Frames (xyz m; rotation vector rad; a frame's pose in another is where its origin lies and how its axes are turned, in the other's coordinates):
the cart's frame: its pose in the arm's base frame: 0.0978 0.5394 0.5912 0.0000 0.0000 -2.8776
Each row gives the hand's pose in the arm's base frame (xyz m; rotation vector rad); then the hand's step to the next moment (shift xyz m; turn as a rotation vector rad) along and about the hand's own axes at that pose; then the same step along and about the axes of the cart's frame.
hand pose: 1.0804 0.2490 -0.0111 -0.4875 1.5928 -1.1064
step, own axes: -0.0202 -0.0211 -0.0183 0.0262 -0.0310 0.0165
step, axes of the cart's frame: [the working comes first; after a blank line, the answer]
step, axes of the arm's base frame: -0.0149 0.0129 0.0283 -0.0007 -0.0420 0.0125

0.0110 -0.0163 0.0283 0.0116 0.0404 0.0125
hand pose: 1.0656 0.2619 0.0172 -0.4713 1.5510 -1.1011
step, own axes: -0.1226 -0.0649 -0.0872 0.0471 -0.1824 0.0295
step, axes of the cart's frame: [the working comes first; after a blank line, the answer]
step, axes of the arm's base frame: -0.0601 0.0985 0.1163 -0.0340 -0.1368 0.1284

0.0323 -0.1108 0.1163 0.0685 0.1232 0.1284
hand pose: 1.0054 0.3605 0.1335 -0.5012 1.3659 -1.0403
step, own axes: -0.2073 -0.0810 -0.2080 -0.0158 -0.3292 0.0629
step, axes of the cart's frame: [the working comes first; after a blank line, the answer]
step, axes of the arm's base frame: -0.1962 0.1872 0.1388 -0.0400 -0.1660 0.2888

0.1406 -0.2319 0.1388 0.0819 0.1498 0.2888
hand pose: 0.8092 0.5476 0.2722 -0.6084 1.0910 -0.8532
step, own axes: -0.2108 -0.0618 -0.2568 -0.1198 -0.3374 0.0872
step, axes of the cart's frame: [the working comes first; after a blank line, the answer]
step, axes of the arm's base frame: -0.3020 0.1377 0.0634 -0.0416 -0.0831 0.3566

0.2556 -0.2118 0.0634 0.0618 0.0694 0.3566
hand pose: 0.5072 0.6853 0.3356 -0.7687 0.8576 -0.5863
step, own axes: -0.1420 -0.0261 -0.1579 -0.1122 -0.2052 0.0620
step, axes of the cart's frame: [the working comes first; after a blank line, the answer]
step, axes of the arm's base frame: -0.2110 0.0312 0.0165 -0.0387 -0.0190 0.2381

0.1956 -0.0852 0.0165 0.0423 0.0082 0.2381
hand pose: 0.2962 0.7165 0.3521 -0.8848 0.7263 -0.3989
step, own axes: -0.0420 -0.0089 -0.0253 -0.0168 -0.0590 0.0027
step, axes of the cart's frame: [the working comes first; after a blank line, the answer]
step, axes of the arm's base frame: -0.0476 0.0056 0.0136 -0.0112 -0.0230 0.0558

0.0445 -0.0178 0.0136 0.0168 0.0193 0.0558
